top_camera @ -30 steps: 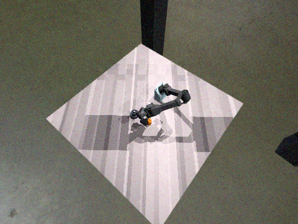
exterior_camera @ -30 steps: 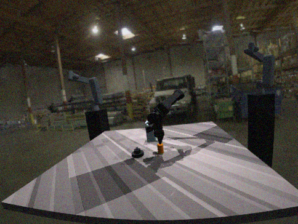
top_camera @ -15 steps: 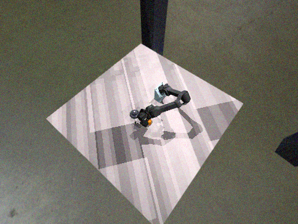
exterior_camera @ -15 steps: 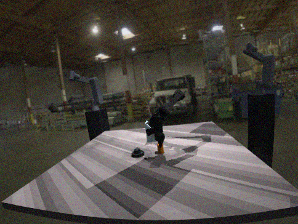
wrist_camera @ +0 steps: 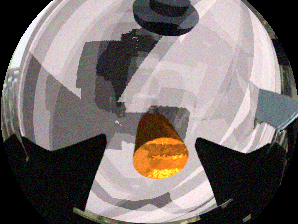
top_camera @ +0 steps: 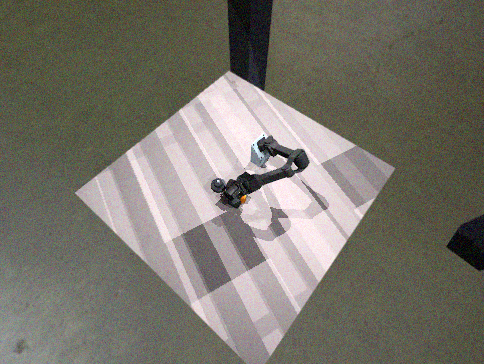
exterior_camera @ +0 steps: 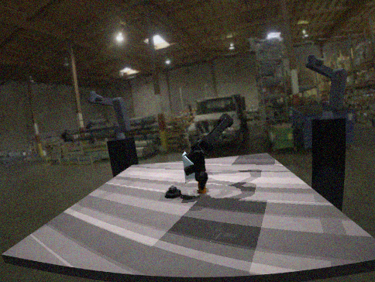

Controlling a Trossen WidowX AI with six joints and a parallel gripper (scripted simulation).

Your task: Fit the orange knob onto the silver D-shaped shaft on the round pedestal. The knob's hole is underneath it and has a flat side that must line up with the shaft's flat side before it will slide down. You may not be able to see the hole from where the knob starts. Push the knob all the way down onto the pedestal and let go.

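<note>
Now: the orange knob 10 mm above my gripper tip. Round my gripper tip: dark round pedestal 160 mm to the right, 30 mm ahead.
</note>
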